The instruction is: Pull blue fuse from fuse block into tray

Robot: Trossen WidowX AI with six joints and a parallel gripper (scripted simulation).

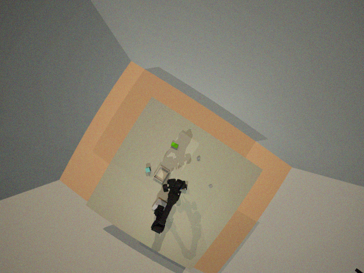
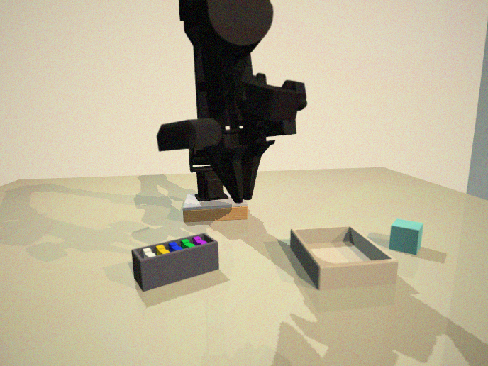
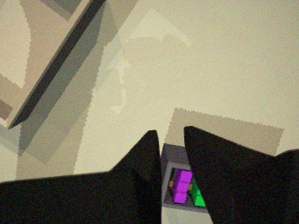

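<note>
My gripper tip is now 8 cm to the left of the blue fuse, 8 cm above it and 4 cm past it. From my gripper tip the other things lie so: green block 30 cm ahead, 13 cm to the left, 10 cm below; then teal cube 27 cm to the left, 8 cm below, 1 cm behind; then beige tray 14 cm to the left, 10 cm below.
</note>
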